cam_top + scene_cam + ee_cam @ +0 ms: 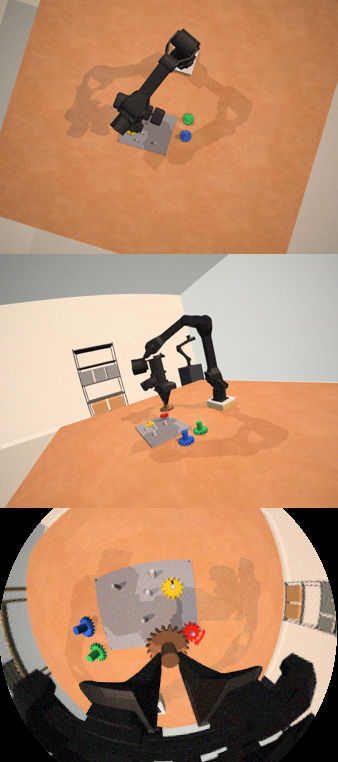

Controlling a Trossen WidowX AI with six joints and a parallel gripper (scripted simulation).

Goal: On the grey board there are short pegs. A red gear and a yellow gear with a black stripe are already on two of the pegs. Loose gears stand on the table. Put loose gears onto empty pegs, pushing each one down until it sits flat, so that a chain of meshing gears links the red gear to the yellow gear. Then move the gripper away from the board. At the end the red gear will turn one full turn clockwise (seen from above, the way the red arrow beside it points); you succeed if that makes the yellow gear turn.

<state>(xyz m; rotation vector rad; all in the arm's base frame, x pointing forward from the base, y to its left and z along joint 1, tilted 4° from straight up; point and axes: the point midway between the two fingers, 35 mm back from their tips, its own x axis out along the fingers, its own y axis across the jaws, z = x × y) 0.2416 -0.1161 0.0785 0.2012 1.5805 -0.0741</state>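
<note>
My gripper tip is now 1 cm above the brown gear. Round my gripper tip: red arrow: 2 cm behind, 7 cm to the right, 8 cm below; red gear: 5 cm to the right, 7 cm below; yellow gear: 9 cm ahead, 3 cm to the right, 7 cm below.
</note>
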